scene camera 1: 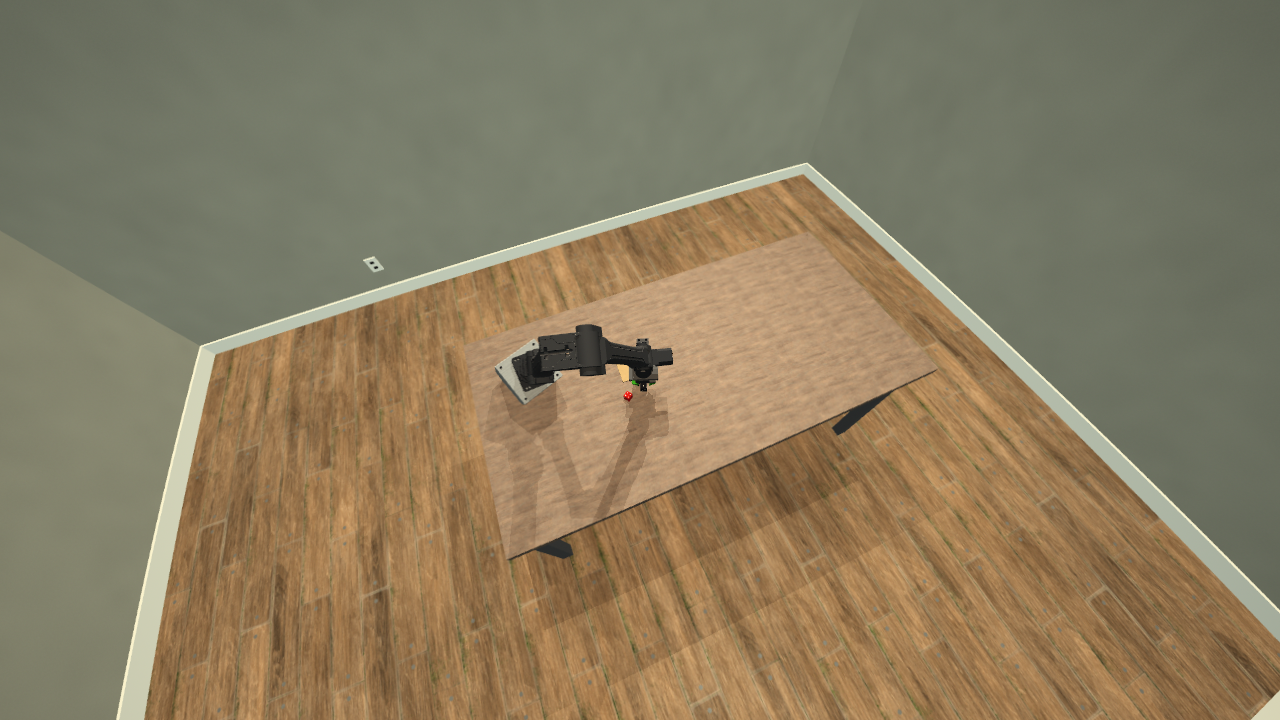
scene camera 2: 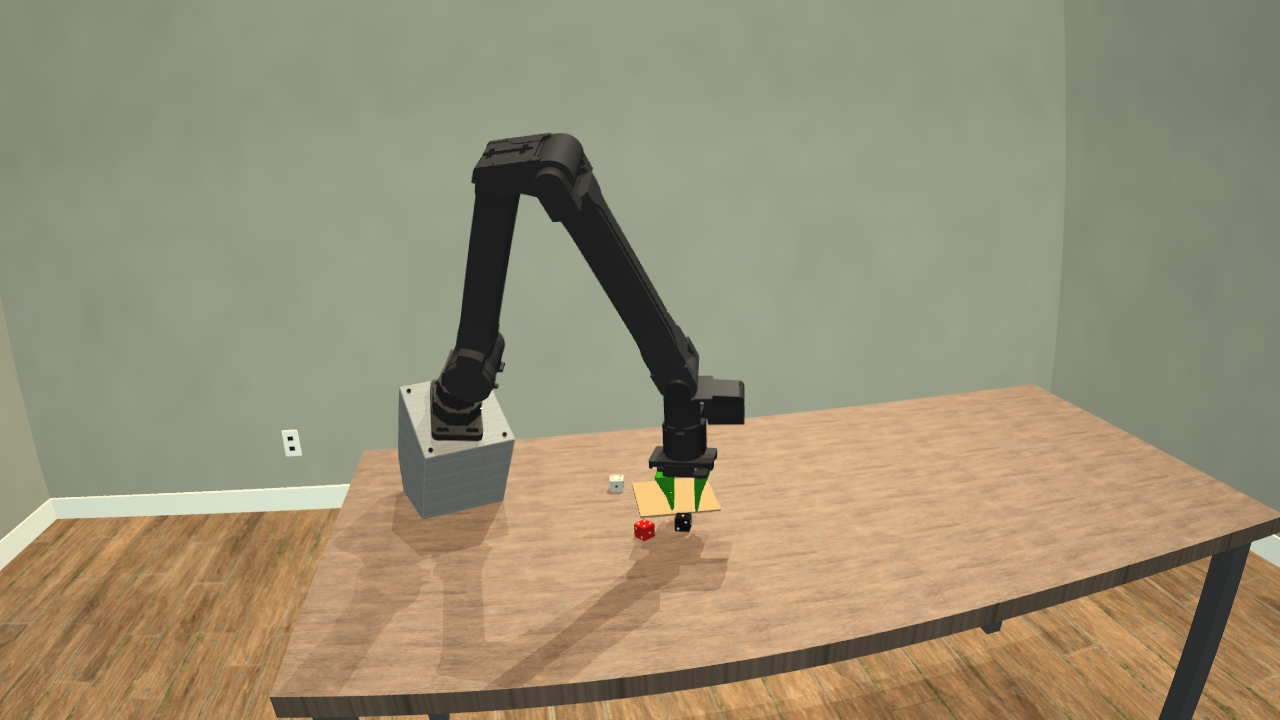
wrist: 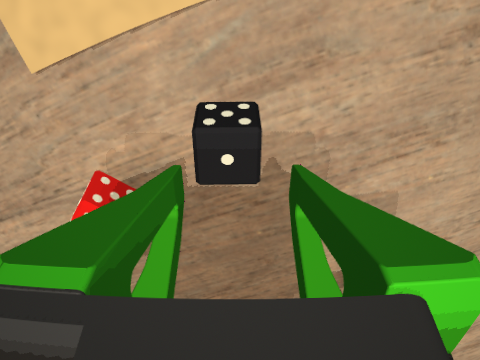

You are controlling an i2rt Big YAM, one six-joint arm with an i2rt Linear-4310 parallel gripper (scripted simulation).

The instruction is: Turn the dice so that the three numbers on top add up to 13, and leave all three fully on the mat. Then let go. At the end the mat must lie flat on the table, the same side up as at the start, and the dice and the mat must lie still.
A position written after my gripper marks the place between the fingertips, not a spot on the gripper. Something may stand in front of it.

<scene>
In view: my gripper (scene camera 2: 684, 509), a black die (wrist: 227, 136), a tan mat (scene camera 2: 651, 501) and a red die (wrist: 102, 189).
My gripper is seen too in the wrist view (wrist: 236, 180).
</scene>
